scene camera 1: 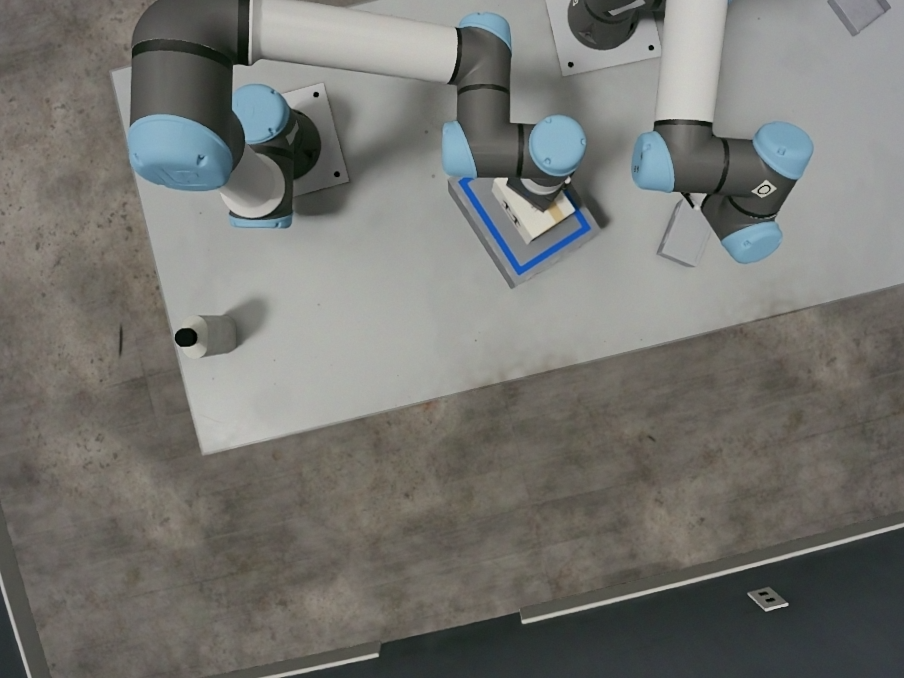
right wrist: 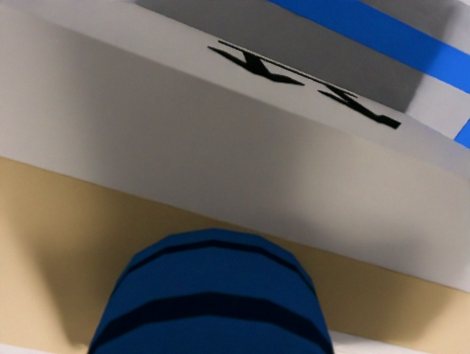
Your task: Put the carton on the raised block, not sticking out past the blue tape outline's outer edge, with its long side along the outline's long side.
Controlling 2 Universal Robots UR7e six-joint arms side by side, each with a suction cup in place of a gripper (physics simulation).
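Note:
The carton (scene camera 1: 529, 224) (right wrist: 240, 145), cream with a tan band, is over the grey raised block (scene camera 1: 512, 278), inside the visible blue tape outline (scene camera 1: 490, 232) (right wrist: 370, 32) in the picture. Its visible left side runs roughly along the outline's left side. Its far end is hidden under the right arm; whether it touches the block cannot be told. My right gripper (scene camera 1: 541, 195) (right wrist: 212, 295), a blue suction cup in the right wrist view, is on the carton's tan-banded top and holds it. My left gripper's cup is hidden behind its wrist, at the right of scene camera 1.
A grey box (scene camera 1: 683, 235) lies partly under the left arm's wrist. Another grey box (scene camera 1: 859, 13) is at the top right. A bottle with a black cap (scene camera 1: 211, 335) stands near the left edge of the table (scene camera 1: 350, 321).

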